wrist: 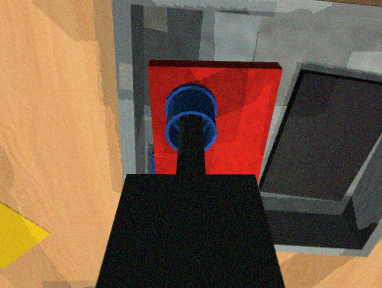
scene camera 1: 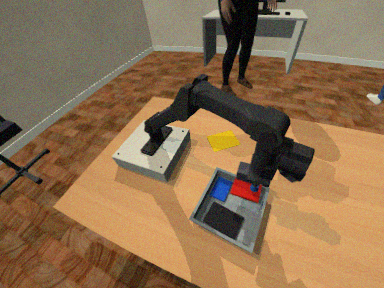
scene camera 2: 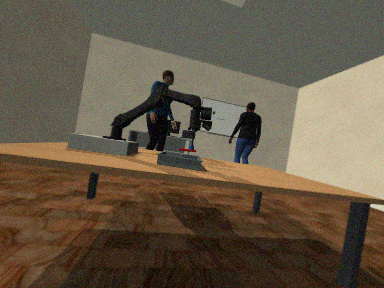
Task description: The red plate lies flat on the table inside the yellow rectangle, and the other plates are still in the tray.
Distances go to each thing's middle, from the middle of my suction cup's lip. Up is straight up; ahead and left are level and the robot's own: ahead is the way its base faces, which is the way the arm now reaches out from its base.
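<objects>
Red plate (wrist: 245, 92): 3 cm behind my suction cup, 1 cm to the right of it, 2 cm below. Grey tray (scene camera 1: 252, 212): 6 cm behind my suction cup, 7 cm to the right of it, 7 cm below. Black plate (scene camera 1: 227, 222): 7 cm behind my suction cup, 12 cm to the right of it, 9 cm below. Going by their middles, red plate nearest to my suction cup of the things named here, black plate farthest.
</objects>
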